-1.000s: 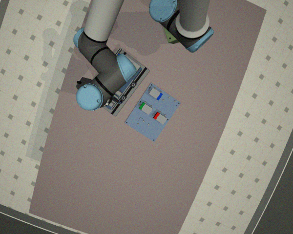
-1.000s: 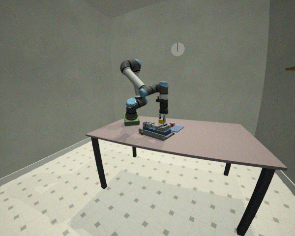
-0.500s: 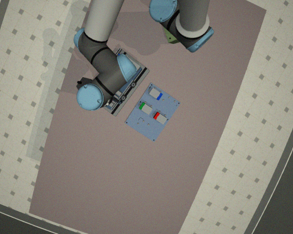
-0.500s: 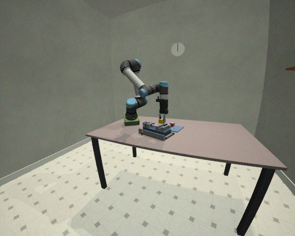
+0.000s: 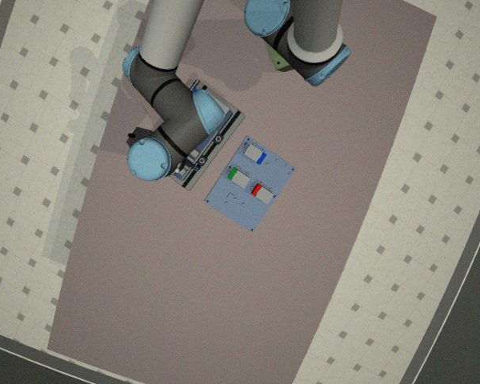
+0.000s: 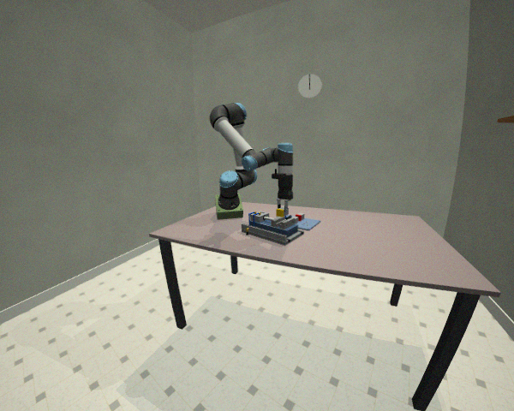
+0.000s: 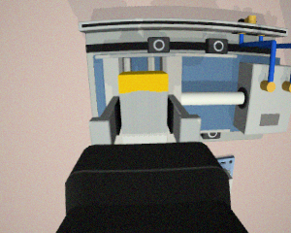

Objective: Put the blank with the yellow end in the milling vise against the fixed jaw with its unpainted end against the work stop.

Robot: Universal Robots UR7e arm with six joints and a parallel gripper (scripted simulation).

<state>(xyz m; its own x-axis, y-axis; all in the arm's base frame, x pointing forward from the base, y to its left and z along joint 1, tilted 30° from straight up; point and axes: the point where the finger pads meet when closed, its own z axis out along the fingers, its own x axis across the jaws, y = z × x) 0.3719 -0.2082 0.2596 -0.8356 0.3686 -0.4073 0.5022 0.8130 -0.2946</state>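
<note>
The white rod is 70 mm behind my hand, 50 mm to the left of it and 80 mm below it. Also, from my hand: hosed block: 140 mm behind, 90 mm to the left, 80 mm below; yellow-ended blank: 20 mm below; milling vise: 60 mm behind, 40 mm to the left, 120 mm below.
</note>
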